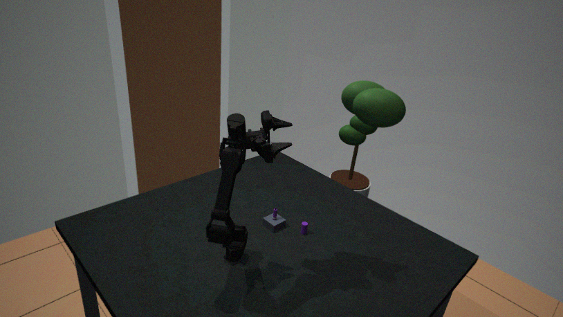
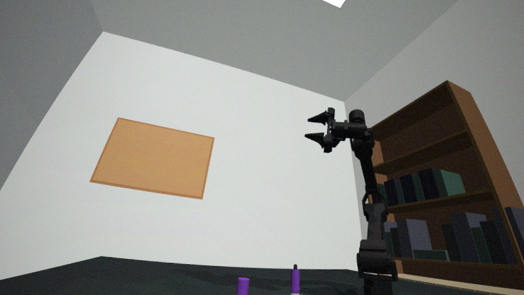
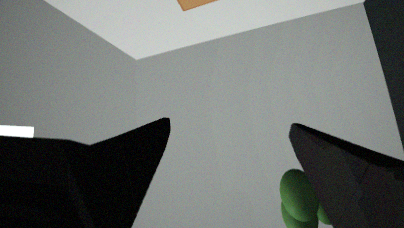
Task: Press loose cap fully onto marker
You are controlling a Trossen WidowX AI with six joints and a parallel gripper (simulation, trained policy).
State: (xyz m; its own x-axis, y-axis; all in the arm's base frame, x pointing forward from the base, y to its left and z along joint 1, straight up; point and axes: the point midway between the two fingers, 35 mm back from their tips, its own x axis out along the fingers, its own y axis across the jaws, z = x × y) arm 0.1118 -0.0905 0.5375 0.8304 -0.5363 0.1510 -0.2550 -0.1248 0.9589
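Now: gripper tip 20 cm short of the purple cap, 4 cm to the right of it and 52 cm above it. From my gripper tip the other things lie so: purple marker: 13 cm ahead, 16 cm to the left, 47 cm below.
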